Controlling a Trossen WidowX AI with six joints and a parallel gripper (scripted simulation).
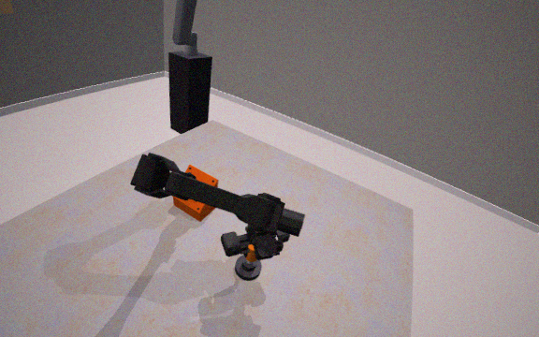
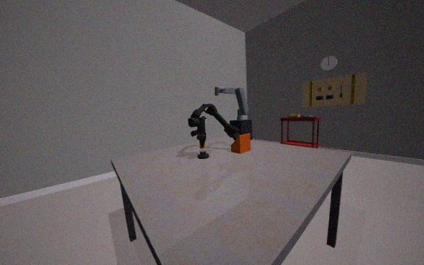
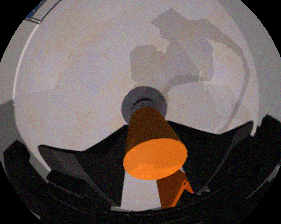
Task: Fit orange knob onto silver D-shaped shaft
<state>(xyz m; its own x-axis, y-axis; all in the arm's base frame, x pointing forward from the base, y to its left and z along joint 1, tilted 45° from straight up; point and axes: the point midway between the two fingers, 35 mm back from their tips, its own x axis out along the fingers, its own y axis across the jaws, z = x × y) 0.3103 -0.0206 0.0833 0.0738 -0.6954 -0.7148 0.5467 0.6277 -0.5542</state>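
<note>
The round dark pedestal is 50 mm below my gripper tip. Also, from my gripper tip: orange knob 30 mm above.
</note>
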